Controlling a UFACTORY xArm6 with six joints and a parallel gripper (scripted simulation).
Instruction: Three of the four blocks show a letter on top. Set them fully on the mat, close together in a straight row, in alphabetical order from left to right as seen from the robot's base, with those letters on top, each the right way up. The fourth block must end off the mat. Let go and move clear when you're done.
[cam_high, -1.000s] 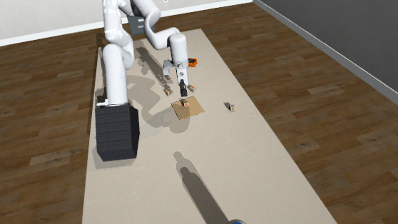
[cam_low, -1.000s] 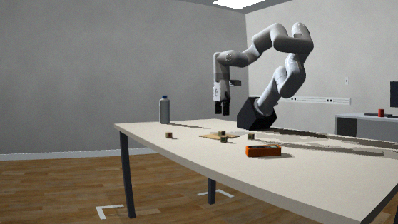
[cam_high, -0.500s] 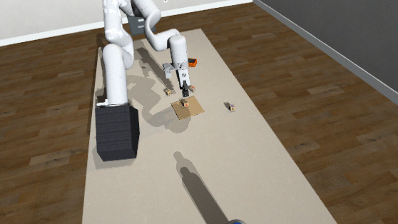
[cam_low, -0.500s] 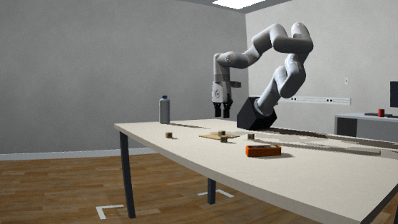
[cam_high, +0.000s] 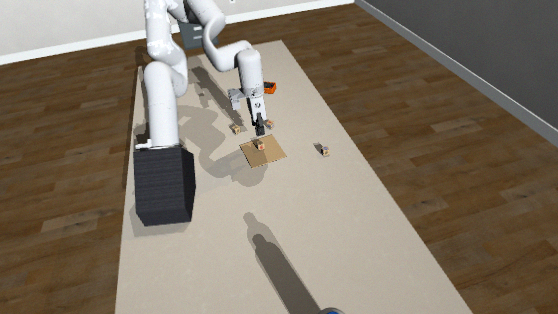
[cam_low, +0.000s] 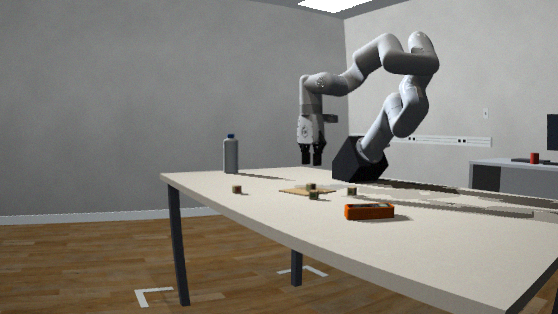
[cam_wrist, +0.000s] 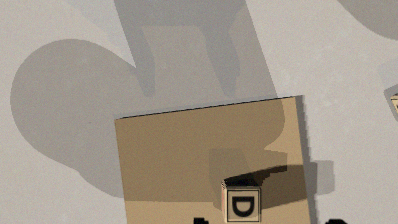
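The thin mat lies 2 cm to the right of my hand and 11 cm below it. The rest, counted from my hand: grey bottle: 2 cm ahead, 72 cm to the right, 2 cm below.
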